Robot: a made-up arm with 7 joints. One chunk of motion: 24 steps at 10 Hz.
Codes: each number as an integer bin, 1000 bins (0 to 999) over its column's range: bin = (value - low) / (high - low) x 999, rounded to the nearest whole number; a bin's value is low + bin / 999 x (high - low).
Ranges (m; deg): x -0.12..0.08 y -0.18..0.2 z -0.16..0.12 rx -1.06..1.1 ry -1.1..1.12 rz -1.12..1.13
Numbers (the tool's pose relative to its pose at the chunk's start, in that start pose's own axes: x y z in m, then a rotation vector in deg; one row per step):
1: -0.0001 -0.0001 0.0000 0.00 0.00 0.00
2: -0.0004 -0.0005 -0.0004 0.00 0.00 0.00
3: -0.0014 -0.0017 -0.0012 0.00 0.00 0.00
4: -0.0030 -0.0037 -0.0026 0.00 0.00 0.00
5: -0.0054 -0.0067 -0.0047 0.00 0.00 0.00
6: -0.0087 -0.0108 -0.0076 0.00 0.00 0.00
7: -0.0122 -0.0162 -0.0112 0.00 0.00 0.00
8: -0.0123 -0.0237 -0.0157 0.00 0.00 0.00
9: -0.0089 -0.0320 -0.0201 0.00 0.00 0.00
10: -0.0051 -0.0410 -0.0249 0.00 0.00 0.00
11: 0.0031 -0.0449 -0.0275 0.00 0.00 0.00
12: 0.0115 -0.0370 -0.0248 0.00 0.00 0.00
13: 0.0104 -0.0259 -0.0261 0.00 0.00 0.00
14: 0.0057 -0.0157 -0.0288 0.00 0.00 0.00
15: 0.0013 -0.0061 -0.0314 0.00 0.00 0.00
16: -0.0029 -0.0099 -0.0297 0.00 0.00 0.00
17: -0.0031 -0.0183 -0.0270 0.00 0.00 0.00
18: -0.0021 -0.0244 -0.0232 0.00 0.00 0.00
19: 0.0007 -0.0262 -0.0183 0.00 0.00 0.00
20: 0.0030 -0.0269 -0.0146 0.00 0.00 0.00
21: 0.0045 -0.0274 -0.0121 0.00 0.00 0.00
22: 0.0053 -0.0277 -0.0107 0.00 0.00 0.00
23: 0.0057 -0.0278 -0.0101 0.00 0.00 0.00
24: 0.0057 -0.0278 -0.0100 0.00 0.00 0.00
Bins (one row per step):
1: 599 473 571 490 495 497
2: 597 472 569 490 495 497
3: 592 469 567 490 495 497
4: 584 463 562 490 495 497
5: 572 456 554 490 495 497
6: 556 445 544 490 495 497
7: 538 431 531 490 495 497
8: 538 411 515 490 495 497
9: 555 389 499 490 495 497
10: 574 365 482 490 495 497
11: 615 355 473 490 495 497
12: 657 376 482 490 495 497
13: 651 405 478 490 495 497
14: 628 432 468 490 495 497
15: 606 457 459 490 495 497
16: 585 447 465 490 495 497
17: 584 425 475 490 495 497
18: 589 409 488 490 495 497
19: 603 404 506 490 495 497
20: 614 402 519 490 495 497
21: 622 401 528 490 495 497
22: 626 400 533 490 495 497
23: 628 400 535 490 495 497
24: 628 400 535 490 495 497

